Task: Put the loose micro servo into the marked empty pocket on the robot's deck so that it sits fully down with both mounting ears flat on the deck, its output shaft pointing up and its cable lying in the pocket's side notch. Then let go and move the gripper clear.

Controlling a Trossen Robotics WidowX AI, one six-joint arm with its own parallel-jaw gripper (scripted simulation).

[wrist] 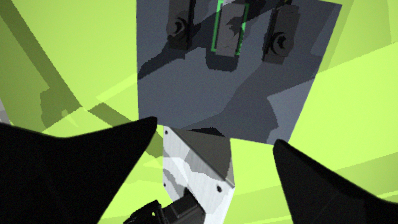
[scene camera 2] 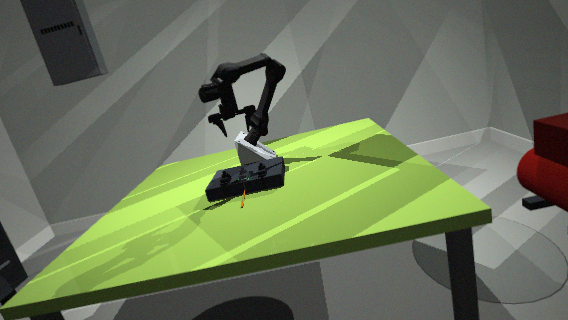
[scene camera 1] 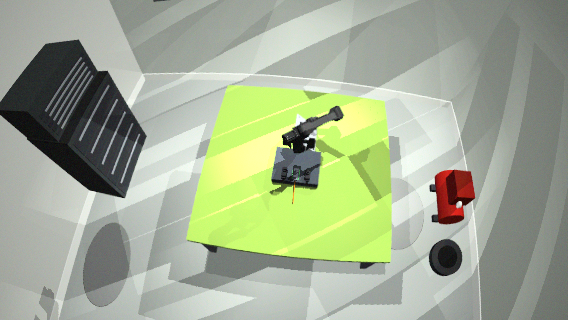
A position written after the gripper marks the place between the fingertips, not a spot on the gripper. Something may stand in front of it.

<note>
The gripper [scene camera 2: 237,134] is open, holding nothing. Also in view: a dark robot deck [wrist: 241,97].
The gripper is seen too in the wrist view [wrist: 214,133].
</note>
